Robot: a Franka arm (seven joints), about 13 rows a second.
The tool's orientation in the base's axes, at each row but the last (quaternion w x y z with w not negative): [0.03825, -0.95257, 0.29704, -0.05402]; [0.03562, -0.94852, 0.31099, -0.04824]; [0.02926, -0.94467, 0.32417, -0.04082]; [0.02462, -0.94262, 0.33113, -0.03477]
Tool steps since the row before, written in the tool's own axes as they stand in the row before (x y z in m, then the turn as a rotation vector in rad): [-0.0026, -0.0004, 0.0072, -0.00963, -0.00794, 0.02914]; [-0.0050, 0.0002, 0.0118, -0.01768, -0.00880, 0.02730]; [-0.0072, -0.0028, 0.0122, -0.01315, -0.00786, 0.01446]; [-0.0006, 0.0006, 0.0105, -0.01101, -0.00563, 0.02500]
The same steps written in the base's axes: [-0.0010, 0.0021, -0.0073, 0.00025, 0.01319, -0.02882]; [-0.0028, 0.0032, -0.0121, -0.00591, 0.01859, -0.02747]; [-0.0028, 0.0070, -0.0123, -0.00416, 0.01470, -0.01451]; [0.0000, 0.0002, -0.0105, -0.00302, 0.01187, -0.02506]
